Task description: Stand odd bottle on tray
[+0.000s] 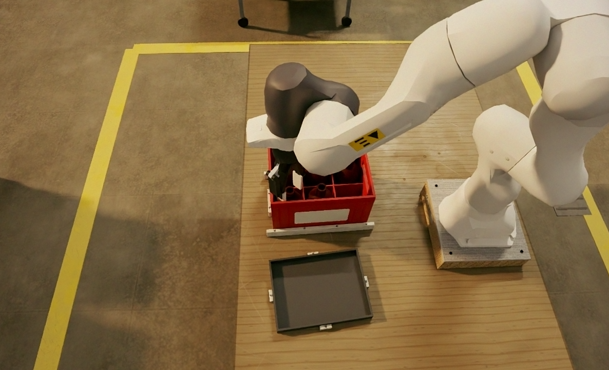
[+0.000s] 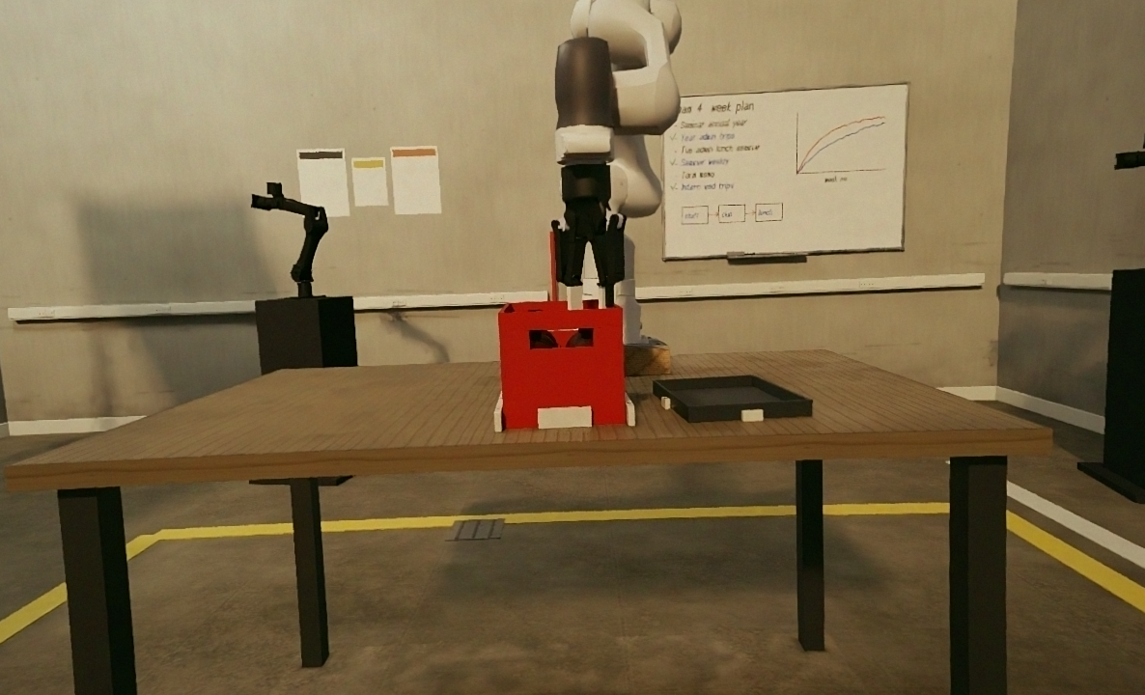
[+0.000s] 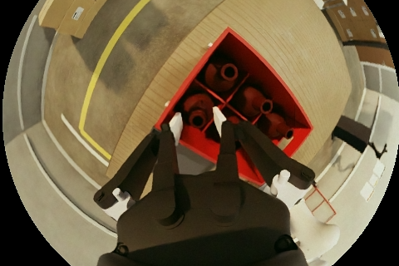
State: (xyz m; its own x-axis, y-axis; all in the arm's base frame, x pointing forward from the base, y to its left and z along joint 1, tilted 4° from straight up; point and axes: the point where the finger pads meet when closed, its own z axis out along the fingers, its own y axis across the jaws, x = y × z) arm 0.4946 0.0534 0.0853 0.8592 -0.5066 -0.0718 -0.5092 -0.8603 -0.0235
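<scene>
Now: the glass bottle 8 cm below my hand, 8 cm behind it and 2 cm to the right of it. Also, from my hand: crate (9 cm below, 7 cm to the right, 7 cm behind); dark tray (20 cm to the left, 16 cm below, 12 cm behind).
</scene>
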